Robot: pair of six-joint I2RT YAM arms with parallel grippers.
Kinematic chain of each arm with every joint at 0, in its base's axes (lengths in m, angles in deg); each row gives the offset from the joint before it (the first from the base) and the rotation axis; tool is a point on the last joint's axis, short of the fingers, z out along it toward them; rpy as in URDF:
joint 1: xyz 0 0 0.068 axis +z
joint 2: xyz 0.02 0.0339 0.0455 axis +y
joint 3: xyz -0.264 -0.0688 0 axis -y
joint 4: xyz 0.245 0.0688 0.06 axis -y
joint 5: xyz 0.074 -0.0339 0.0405 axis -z
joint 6: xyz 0.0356 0 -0.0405 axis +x
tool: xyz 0 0 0 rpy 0 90 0
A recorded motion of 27 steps. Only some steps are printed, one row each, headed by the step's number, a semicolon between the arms.
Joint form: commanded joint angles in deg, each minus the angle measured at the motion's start. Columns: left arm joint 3, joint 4, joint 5, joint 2, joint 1, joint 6; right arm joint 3, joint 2, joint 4, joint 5, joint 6, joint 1.
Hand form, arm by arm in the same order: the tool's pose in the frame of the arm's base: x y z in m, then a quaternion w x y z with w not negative. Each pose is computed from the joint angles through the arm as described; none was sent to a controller.
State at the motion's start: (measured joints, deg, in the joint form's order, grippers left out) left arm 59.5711 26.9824 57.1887 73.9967 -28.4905 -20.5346; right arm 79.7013 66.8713 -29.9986 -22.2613 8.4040 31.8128
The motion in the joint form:
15: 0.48 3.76 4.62 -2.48 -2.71 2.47; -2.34 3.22 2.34 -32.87 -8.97 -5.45
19: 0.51 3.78 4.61 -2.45 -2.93 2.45; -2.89 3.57 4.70 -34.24 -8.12 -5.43
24: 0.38 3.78 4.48 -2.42 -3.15 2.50; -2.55 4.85 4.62 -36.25 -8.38 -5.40
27: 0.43 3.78 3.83 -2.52 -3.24 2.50; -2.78 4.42 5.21 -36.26 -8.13 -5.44
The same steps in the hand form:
15: 0.2182 -0.1688 0.4040 0.51217 0.47290 0.44540 -0.56184; 0.2146 0.1390 0.4194 0.40841 -0.42636 0.64637 0.48334
19: 0.2176 -0.1697 0.4040 0.51115 0.47366 0.44448 -0.56286; 0.2171 0.1408 0.4187 0.40935 -0.42985 0.63620 0.49286
24: 0.2173 -0.1707 0.4032 0.51011 0.47366 0.44481 -0.56354; 0.2216 0.1439 0.4155 0.39596 -0.43616 0.63156 0.50410
27: 0.2169 -0.1707 0.4040 0.51381 0.47054 0.44562 -0.56215; 0.2201 0.1430 0.4169 0.40022 -0.43649 0.62862 0.50412

